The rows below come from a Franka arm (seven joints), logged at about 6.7 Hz.
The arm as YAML. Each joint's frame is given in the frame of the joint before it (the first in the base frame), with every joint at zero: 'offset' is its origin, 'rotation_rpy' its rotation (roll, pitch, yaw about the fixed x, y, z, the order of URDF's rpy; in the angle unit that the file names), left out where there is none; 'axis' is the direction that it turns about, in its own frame. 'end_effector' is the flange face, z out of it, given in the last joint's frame.
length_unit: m
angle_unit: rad
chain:
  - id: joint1
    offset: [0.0, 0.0, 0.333]
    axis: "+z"
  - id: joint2
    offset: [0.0, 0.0, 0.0]
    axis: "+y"
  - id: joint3
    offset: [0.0, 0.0, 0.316]
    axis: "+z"
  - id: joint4
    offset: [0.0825, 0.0, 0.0]
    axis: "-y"
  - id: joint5
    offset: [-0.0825, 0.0, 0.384]
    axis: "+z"
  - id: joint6
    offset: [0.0, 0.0, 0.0]
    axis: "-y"
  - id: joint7
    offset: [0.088, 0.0, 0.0]
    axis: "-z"
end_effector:
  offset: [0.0, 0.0, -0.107]
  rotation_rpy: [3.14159, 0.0, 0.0]
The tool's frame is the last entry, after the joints.
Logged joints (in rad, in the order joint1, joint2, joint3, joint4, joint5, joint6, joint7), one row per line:
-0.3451, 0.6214, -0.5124, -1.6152, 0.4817, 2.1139, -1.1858
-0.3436, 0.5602, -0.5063, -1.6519, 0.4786, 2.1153, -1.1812
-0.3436, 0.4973, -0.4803, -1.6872, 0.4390, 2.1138, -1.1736
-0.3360, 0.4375, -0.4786, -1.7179, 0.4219, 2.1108, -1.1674
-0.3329, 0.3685, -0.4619, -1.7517, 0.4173, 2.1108, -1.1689
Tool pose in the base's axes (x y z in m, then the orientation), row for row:
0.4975, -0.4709, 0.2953, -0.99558, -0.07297, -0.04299, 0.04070
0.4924, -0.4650, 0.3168, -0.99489, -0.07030, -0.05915, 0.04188
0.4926, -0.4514, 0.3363, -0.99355, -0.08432, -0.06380, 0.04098
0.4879, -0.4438, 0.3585, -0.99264, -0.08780, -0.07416, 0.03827
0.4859, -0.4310, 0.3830, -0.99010, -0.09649, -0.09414, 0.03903
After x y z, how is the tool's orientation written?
As a quaternion, x y z w.
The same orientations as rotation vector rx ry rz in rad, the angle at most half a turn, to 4 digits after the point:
-3.0492, -0.2235, -0.1317
-3.0449, -0.2152, -0.1810
-3.0424, -0.2582, -0.1954
-3.0447, -0.2693, -0.2275
-3.0355, -0.2958, -0.2886

